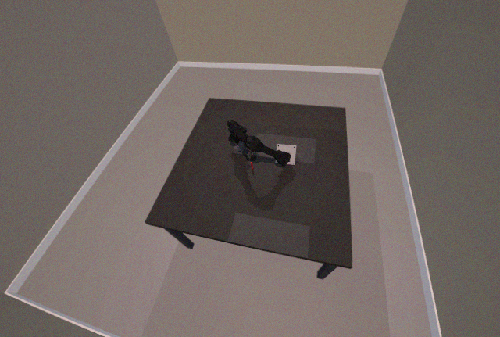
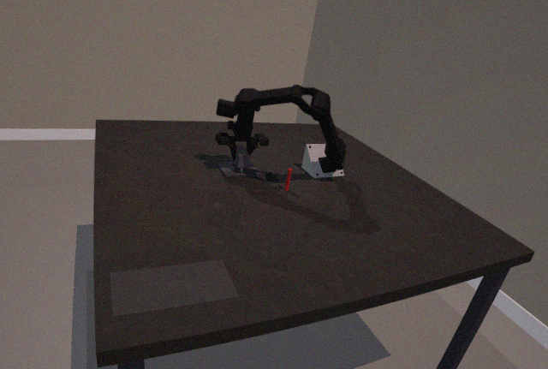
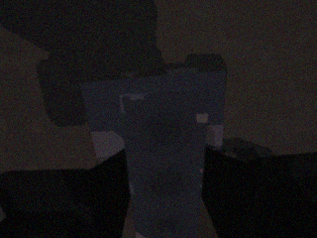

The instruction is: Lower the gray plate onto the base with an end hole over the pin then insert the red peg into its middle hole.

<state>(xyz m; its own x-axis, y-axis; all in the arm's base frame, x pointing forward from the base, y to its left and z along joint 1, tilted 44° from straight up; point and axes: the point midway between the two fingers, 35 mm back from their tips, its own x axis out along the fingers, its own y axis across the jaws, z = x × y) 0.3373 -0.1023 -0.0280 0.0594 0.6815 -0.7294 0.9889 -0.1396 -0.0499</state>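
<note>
My gripper tip is now 20 mm to the right of the flat gray base and 30 mm above it. The rest, counted from my gripper tip: gray plate 30 mm above; then red peg 100 mm behind, 190 mm to the left.
</note>
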